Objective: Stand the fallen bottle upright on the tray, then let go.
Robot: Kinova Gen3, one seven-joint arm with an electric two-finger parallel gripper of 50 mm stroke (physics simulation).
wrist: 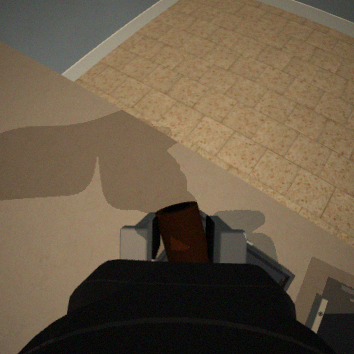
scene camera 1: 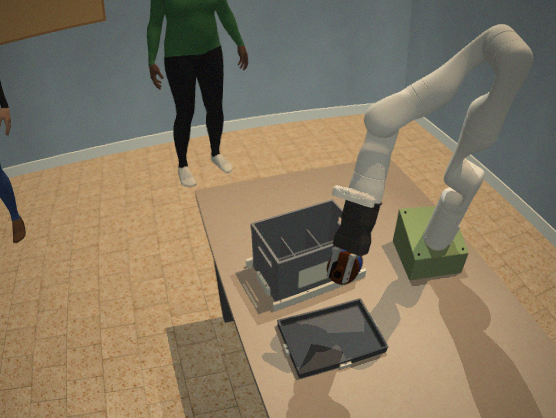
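Gripper in the wrist view, gripper in scene camera 1. Same spot on the gripper: [wrist: 224,245] and [scene camera 1: 336,248].
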